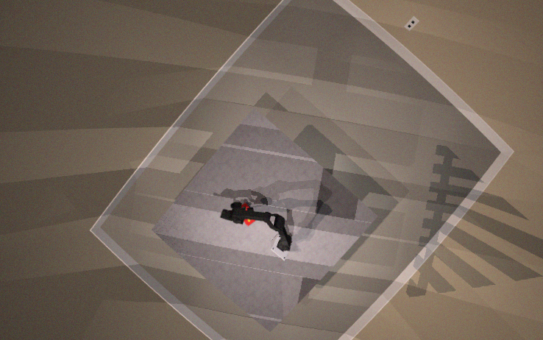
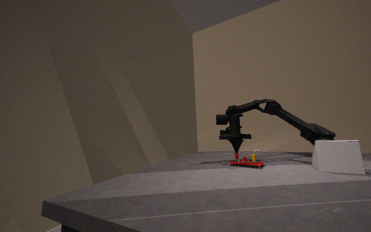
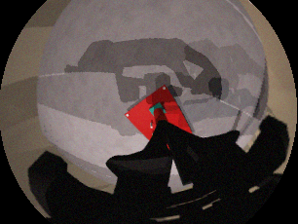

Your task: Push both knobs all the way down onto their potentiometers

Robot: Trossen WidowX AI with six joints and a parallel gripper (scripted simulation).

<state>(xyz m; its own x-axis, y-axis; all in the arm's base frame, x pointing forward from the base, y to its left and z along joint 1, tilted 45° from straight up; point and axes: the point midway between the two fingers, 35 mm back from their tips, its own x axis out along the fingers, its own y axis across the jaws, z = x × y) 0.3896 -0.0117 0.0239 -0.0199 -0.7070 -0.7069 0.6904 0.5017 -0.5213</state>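
My gripper tip is 20 mm above the red knob. The rest, counted from my gripper tip: yellow knob (80 mm behind, 30 mm to the left, 20 mm below).
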